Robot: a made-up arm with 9 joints.
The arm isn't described. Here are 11 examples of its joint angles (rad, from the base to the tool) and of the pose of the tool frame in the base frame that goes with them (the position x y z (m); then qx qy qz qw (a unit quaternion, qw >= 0)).
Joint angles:
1: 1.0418 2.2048 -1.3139 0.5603 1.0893 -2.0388 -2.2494 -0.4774 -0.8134
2: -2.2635 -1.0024 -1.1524 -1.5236 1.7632 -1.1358 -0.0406 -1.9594 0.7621
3: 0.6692 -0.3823 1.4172 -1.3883 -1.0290 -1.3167 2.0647 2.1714 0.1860
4: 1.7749 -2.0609 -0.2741 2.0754 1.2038 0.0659 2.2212 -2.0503 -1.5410
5: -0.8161 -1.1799 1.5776 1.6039 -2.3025 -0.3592 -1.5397 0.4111 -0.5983
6: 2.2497 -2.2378 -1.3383 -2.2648 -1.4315 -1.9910 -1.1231 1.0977 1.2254
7: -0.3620 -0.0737 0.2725 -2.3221 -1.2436 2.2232 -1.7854 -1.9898 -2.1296
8: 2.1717 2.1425 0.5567 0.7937 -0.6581 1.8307 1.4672 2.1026 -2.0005
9: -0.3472 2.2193 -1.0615 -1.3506 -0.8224 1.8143 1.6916 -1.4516 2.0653
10: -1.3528 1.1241 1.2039 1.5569 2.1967 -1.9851 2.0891 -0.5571 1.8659
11: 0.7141 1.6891 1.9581 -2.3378 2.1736 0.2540 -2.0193 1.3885 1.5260
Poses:
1: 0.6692 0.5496 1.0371 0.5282 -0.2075 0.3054 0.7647
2: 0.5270 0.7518 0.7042 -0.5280 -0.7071 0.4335 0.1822
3: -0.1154 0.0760 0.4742 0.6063 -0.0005 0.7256 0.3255
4: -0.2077 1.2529 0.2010 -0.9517 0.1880 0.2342 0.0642
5: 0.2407 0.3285 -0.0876 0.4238 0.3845 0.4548 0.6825
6: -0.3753 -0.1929 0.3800 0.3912 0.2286 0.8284 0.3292
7: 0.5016 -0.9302 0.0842 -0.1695 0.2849 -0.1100 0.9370
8: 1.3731 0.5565 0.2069 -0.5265 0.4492 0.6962 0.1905
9: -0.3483 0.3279 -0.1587 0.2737 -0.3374 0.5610 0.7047
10: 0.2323 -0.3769 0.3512 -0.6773 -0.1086 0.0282 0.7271
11: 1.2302 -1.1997 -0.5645 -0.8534 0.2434 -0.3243 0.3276
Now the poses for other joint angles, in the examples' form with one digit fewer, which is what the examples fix.
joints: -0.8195 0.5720 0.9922 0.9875 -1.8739 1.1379 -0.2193 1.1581 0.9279
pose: 0.370 -0.868 0.286 0.713 0.012 -0.676 0.185
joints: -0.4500 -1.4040 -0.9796 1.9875 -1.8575 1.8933 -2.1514 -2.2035 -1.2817
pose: -0.134 -0.445 -0.274 -0.106 0.686 0.567 0.443
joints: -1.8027 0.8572 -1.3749 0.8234 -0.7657 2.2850 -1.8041 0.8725 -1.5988
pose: 0.819 -0.150 0.033 0.860 0.495 0.118 0.038
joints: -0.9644 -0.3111 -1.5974 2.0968 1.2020 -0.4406 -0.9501 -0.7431 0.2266
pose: 0.797 -0.442 1.386 -0.054 -0.458 -0.886 0.043
